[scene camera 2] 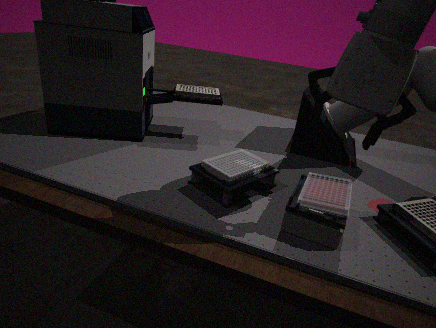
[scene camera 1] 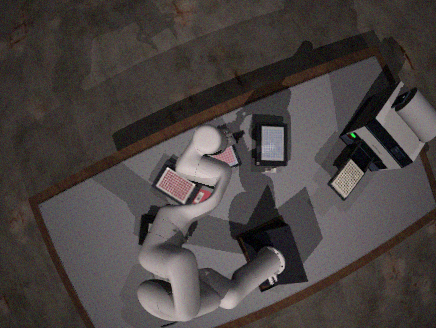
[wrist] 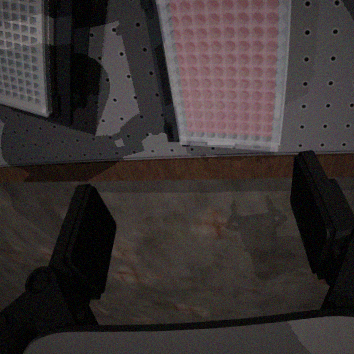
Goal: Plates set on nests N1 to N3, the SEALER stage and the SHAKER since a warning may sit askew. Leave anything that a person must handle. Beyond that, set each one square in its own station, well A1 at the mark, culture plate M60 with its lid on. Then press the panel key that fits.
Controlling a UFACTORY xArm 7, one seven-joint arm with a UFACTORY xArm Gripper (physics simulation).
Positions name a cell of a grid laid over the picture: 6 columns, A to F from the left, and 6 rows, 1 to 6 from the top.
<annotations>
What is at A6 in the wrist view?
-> My gripper.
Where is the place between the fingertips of my gripper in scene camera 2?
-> E3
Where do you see a sealer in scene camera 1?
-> At F3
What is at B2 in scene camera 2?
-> A sealer.
</annotations>
